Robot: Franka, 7 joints.
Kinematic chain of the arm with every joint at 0, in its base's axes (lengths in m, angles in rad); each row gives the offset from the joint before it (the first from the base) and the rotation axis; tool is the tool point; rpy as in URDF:
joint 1: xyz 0 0 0.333 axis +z
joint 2: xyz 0 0 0 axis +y
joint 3: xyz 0 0 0.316 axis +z
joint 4: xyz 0.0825 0 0 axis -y
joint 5: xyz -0.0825 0 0.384 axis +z
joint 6: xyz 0 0 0 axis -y
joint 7: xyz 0.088 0 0 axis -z
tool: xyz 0 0 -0.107 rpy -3.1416 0 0
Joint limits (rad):
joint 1: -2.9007..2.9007
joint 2: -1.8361..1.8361
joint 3: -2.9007..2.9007
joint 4: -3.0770..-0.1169
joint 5: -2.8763..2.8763
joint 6: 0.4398..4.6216
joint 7: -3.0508..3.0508
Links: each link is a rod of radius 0.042 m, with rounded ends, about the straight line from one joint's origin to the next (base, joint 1, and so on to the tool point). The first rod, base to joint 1, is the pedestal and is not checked.
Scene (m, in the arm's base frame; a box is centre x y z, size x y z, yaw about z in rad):
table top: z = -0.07
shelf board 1: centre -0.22 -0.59 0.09 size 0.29 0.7 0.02 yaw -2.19
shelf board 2: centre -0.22 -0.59 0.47 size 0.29 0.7 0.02 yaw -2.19
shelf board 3: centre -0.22 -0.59 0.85 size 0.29 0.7 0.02 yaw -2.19
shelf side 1: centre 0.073 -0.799 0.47 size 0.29 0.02 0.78 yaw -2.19
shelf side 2: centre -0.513 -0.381 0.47 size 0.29 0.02 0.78 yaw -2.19
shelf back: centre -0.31 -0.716 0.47 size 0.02 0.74 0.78 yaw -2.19
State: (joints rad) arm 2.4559 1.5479 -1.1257 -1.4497 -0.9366 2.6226 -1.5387
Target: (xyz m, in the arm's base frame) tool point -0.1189 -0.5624 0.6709
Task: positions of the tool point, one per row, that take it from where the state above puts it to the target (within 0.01 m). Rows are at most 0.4 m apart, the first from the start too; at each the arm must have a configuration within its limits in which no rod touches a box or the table.
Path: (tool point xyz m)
1: 0.2039 0.7143 0.3288
2: 0.4388 0.5352 0.5627
3: 0.5550 0.2070 0.7331
4: 0.4831 -0.1676 0.8103
5: 0.2302 -0.4582 0.7850
6: -0.1190 -0.5624 0.6709

